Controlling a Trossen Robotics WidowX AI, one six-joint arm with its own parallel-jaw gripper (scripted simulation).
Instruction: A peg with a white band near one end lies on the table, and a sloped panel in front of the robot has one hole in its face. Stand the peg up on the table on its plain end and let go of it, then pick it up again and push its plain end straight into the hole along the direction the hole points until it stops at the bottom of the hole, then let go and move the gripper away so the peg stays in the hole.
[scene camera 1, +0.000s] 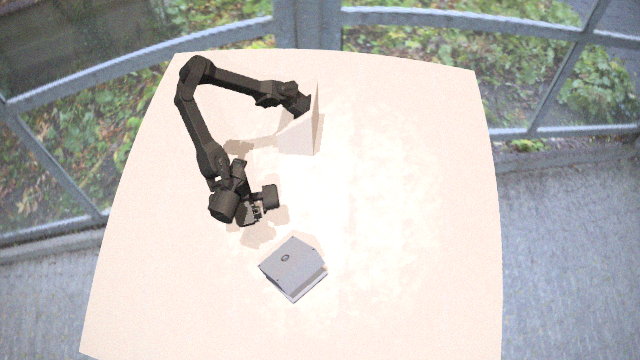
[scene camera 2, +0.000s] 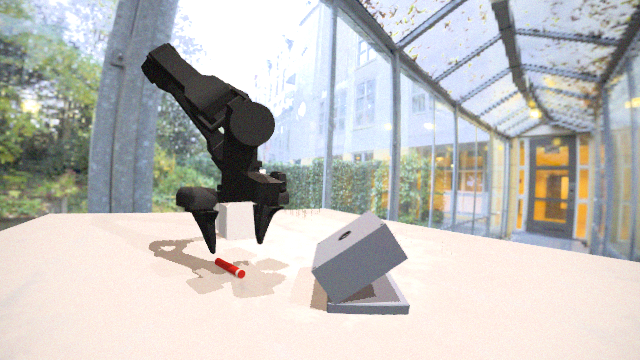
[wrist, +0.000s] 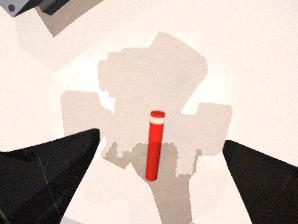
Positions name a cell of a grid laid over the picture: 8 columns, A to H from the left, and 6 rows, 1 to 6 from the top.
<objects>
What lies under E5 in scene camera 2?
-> A grey sloped panel.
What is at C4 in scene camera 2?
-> The gripper.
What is the gripper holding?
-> Nothing.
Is the gripper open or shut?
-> Open.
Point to the gripper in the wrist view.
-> E4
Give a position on a grey sloped panel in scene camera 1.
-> At D5
</objects>
